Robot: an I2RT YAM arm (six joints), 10 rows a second.
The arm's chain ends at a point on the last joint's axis. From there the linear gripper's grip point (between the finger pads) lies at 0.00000 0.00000 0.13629 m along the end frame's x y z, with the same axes.
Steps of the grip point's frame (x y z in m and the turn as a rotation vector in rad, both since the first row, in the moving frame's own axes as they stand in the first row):
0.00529, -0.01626, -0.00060, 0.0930, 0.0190, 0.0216
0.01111, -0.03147, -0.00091, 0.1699, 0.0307, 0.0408
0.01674, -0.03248, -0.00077, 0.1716, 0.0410, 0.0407
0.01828, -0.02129, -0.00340, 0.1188, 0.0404, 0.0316
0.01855, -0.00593, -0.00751, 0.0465, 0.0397, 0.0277
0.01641, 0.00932, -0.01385, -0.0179, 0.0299, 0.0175
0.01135, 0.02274, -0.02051, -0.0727, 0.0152, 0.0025
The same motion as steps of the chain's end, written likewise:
0.00257, -0.00363, 0.00001, 0.0930, 0.0190, 0.0216
0.00648, -0.00852, 0.00112, 0.1699, 0.0307, 0.0408
0.01071, -0.00933, 0.00135, 0.1716, 0.0410, 0.0407
0.01253, -0.00523, -0.00233, 0.1188, 0.0404, 0.0316
0.01306, 0.00033, -0.00726, 0.0465, 0.0397, 0.0277
0.01236, 0.00685, -0.01377, -0.0179, 0.0299, 0.0175
0.00929, 0.01284, -0.02013, -0.0727, 0.0152, 0.0025

